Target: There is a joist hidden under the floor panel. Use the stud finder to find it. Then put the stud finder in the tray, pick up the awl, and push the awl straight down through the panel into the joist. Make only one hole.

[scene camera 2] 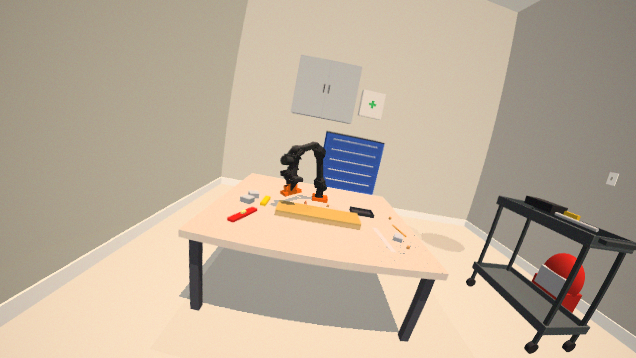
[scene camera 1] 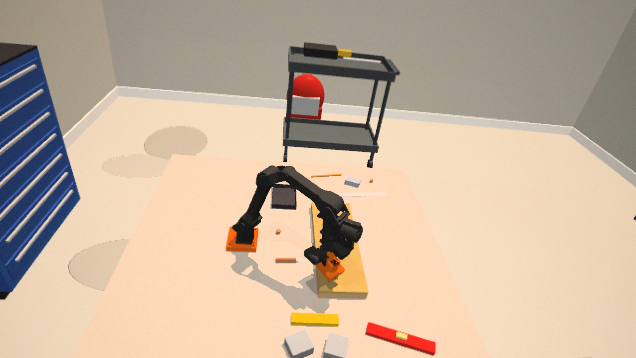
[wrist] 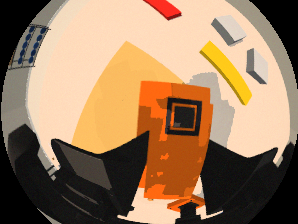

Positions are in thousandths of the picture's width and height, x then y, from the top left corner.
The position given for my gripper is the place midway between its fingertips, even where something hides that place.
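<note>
Stud finder (wrist: 602, 520), seen. Yellow bar (wrist: 710, 239), seen. My gripper (scene camera 1: 517, 733), also (wrist: 582, 614).
</note>
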